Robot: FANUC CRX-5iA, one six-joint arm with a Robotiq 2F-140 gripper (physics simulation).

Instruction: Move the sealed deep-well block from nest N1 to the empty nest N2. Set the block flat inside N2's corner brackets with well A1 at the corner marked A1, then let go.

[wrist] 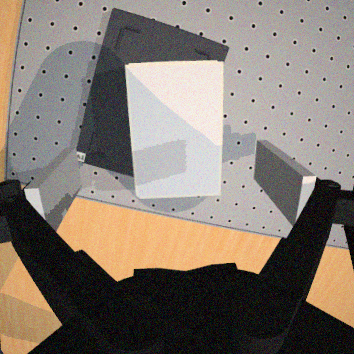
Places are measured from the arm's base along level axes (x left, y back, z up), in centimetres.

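Pixels of known places: gripper, fingertip midpoint: (167, 162).
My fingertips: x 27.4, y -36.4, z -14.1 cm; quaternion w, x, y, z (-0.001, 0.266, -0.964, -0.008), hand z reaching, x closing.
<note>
Behind a point stands the place of what it marks.
The sealed block (175, 120) {x 27.5, y -38.4, z -19.8 cm} shows as a pale rectangle in the middle of the wrist view. It overlaps the right part of a dark nest plate (107, 115) {x 33.2, y -34.9, z -24.1 cm} and is turned relative to it. The A1 label (81, 156) {x 33.8, y -29.5, z -24.1 cm} is at the plate's lower left corner, and two corner brackets (129, 31) {x 35.1, y -43.3, z -24.1 cm} (202, 52) {x 27.9, y -45.0, z -23.9 cm} show beyond the block's far edge. The block's underside and the other brackets are hidden or unclear; which nest this is cannot be told. My gripper (167, 162) {x 27.4, y -36.3, z -14.1 cm} is open, its pads apart on the left and right of the block's near part, touching neither side.
A grey perforated board (290, 100) {x 16.5, y -46.2, z -25.3 cm} lies under the nest plate. Its near edge runs across the lower view, with wooden table (175, 240) {x 18.3, y -23.3, z -26.6 cm} in front of it and at the far left. Shadows of the arm and gripper fall over the board, plate and block.
</note>
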